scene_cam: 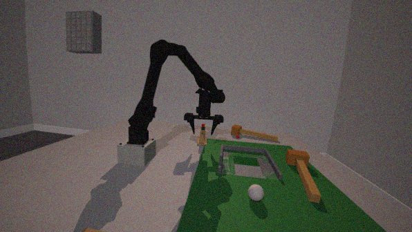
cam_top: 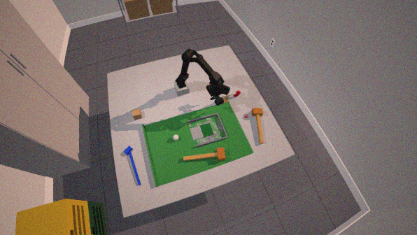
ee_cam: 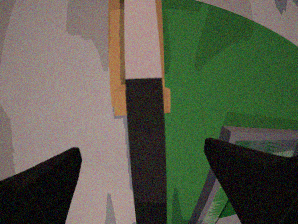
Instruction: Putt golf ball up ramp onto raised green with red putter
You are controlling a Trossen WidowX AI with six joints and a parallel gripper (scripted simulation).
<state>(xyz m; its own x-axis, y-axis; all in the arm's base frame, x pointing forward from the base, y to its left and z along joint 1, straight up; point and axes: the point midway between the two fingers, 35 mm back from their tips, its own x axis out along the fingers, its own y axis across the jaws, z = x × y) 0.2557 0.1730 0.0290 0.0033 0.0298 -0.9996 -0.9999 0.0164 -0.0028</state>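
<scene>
My gripper tip is 80 mm to the right of the small wooden fence and 30 mm above it. The rest, counted from my gripper tip: wooden block 180 mm behind, 600 mm to the right, 30 mm below; white golf ball 140 mm ahead, 400 mm to the right, 40 mm below; blue putter 190 mm ahead, 760 mm to the right, 50 mm below.
</scene>
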